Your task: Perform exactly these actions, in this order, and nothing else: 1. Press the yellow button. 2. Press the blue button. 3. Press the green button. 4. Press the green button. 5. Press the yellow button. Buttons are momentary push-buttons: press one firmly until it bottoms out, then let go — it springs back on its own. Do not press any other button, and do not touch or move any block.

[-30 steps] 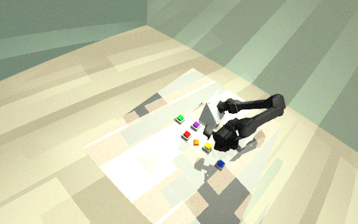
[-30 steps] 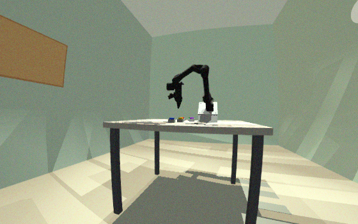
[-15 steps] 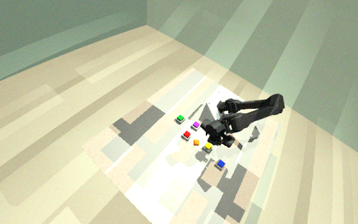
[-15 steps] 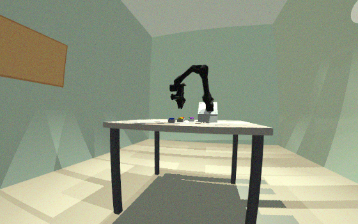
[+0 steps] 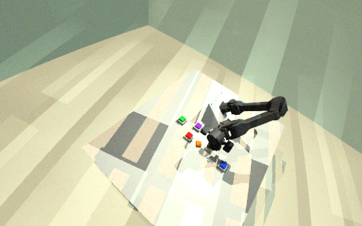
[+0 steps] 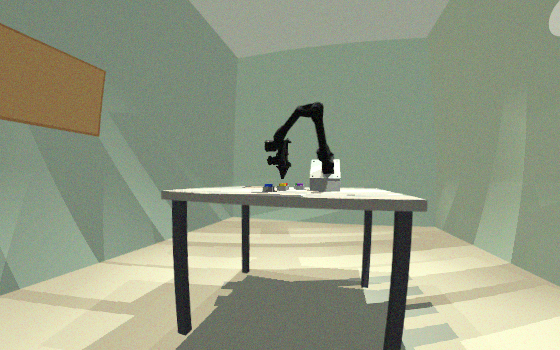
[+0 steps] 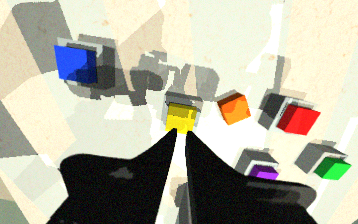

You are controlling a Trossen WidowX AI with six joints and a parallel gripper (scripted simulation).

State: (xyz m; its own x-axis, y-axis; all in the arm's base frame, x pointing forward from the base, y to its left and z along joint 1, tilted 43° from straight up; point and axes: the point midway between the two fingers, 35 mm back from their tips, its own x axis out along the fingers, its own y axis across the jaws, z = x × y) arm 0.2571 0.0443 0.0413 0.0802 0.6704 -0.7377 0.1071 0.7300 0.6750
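Right now my gripper tip is 30 mm above the yellow button. The rest, counted from my gripper tip: orange block: 10 mm ahead, 70 mm to the right, 60 mm below; red button: 10 mm ahead, 150 mm to the right, 30 mm below; blue button: 50 mm ahead, 110 mm to the left, 30 mm below.
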